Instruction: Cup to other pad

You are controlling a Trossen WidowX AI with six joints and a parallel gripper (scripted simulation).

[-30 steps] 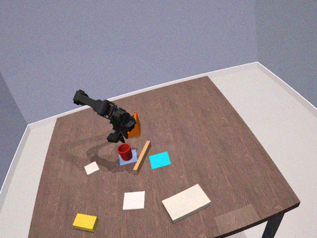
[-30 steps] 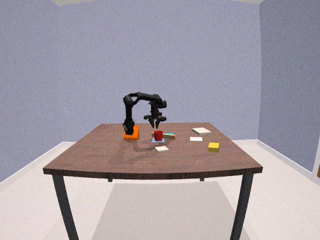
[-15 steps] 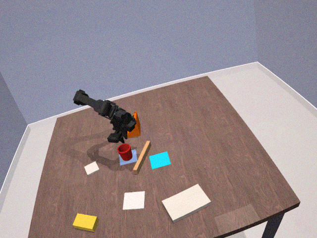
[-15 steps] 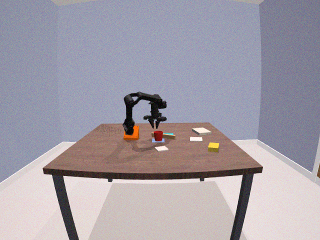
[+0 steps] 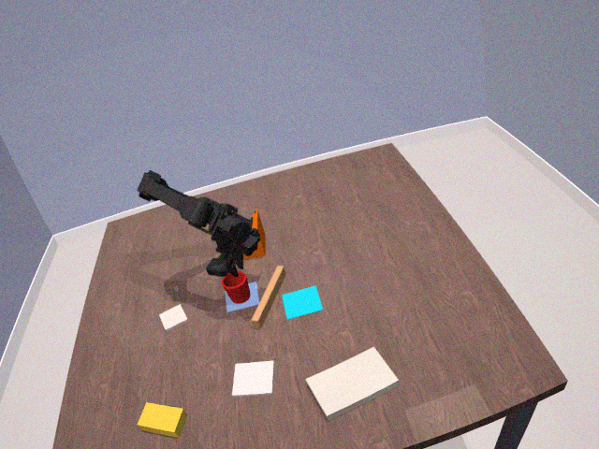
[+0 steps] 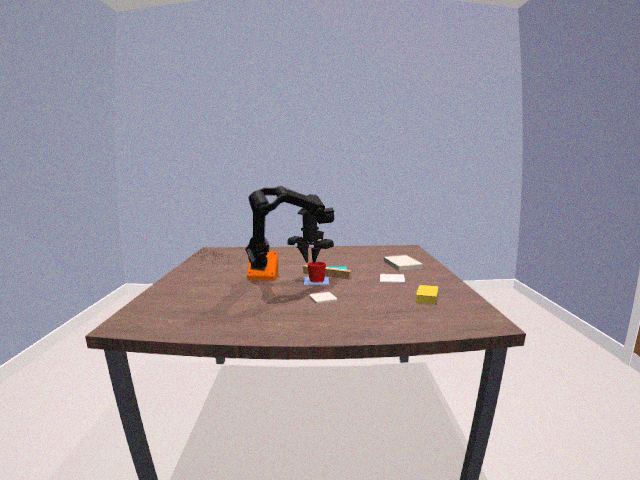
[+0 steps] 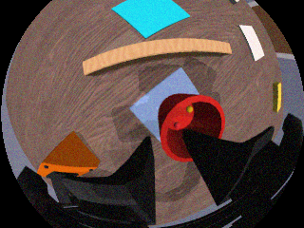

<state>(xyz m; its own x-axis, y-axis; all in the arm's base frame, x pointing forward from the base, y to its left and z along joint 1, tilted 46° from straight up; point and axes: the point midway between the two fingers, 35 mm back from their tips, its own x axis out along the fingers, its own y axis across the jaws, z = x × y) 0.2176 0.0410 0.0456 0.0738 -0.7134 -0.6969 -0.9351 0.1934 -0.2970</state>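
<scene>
Now: the red cup 3 cm ahead of my gripper tip, 1 cm to the right of it and 3 cm below it. Round my gripper tip: wooden bar (5 cm ahead, 8 cm to the left, 7 cm below); then blue pad (3 cm ahead, 1 cm to the right, 8 cm below); then cyan pad (8 cm ahead, 17 cm to the left, 8 cm below).
</scene>
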